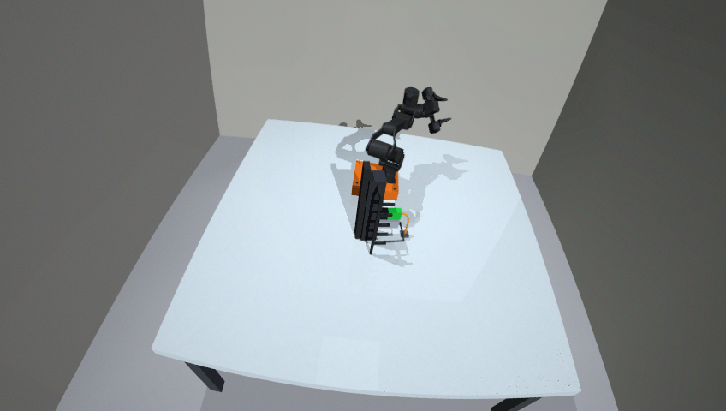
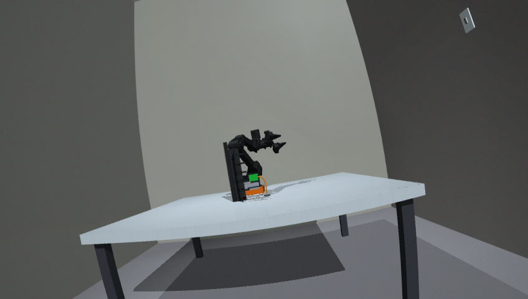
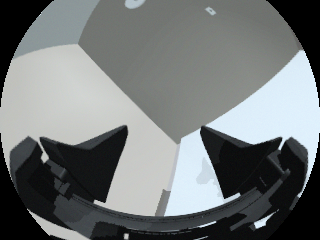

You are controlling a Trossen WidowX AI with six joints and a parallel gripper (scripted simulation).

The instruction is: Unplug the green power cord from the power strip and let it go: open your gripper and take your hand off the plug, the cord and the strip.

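The green plug lies 440 mm ahead of my gripper tip, 250 mm to the right of it and 200 mm below it.
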